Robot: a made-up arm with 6 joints.
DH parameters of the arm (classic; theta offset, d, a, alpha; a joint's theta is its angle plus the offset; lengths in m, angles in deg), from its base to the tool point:
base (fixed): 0 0.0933 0 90
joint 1: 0 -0.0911 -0.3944 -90
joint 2: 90 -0.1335 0.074 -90
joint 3: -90 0.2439 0.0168 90
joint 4: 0 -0.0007 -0.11 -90
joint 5: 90 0.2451 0.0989 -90
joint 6: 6.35 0 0.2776 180
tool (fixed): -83.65 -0.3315 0 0
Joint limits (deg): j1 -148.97..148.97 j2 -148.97..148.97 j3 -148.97..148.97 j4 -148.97..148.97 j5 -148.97..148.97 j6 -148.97..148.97
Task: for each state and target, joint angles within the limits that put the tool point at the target. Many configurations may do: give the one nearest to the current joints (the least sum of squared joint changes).
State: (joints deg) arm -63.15 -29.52 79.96 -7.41 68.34 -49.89
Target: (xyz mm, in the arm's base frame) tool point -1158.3 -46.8 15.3
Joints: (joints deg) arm -18.75 -32.29 56.54 12.34 50.86 -37.35
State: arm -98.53 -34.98 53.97 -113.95 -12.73 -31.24
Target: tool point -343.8 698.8 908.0
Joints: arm -102.80 -11.26 77.71 -105.06 -22.10 -15.24
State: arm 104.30 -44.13 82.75 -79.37 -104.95 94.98
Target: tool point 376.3 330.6 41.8
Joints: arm 119.22 -57.37 51.79 -62.88 -115.02 81.03
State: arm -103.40 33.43 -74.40 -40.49 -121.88 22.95
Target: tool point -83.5 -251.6 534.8
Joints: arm -95.18 18.54 -85.94 -31.97 -136.20 22.35
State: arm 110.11 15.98 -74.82 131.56 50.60 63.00
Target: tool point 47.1 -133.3 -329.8
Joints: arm 123.30 0.72 -47.51 147.29 25.35 62.42
